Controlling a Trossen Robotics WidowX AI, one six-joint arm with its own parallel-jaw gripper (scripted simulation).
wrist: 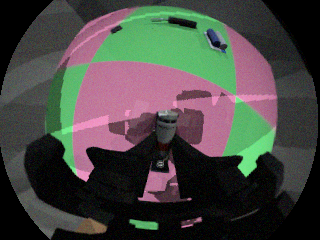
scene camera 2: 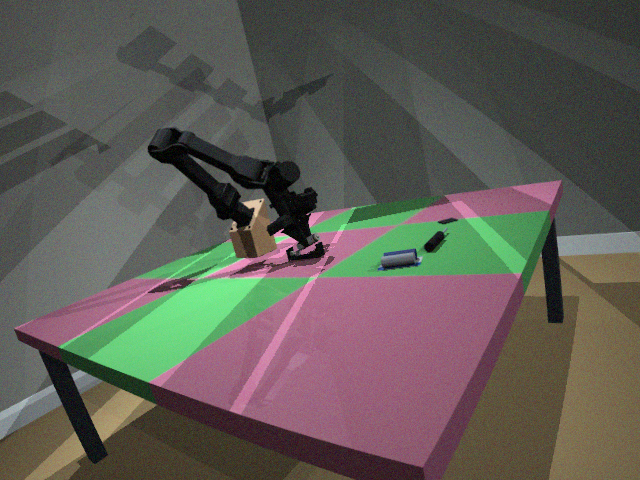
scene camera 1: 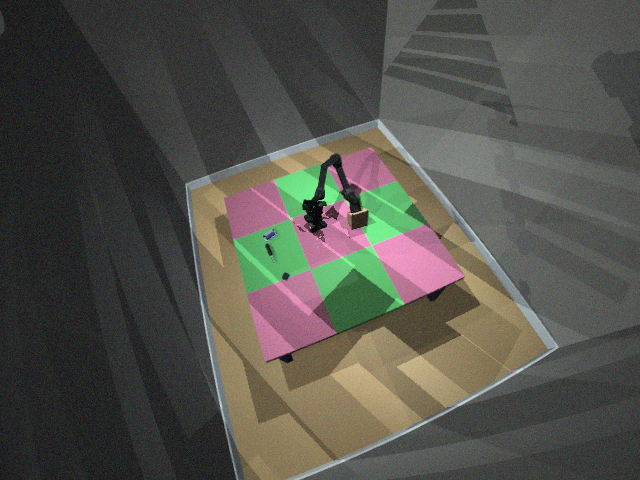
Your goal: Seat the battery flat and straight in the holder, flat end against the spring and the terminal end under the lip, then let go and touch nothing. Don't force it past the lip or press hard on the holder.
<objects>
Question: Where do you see a battery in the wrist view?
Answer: At 166, 124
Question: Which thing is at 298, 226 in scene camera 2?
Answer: The gripper.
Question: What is the gripper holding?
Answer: A battery.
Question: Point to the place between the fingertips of the gripper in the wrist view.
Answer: At 164, 135
</objects>
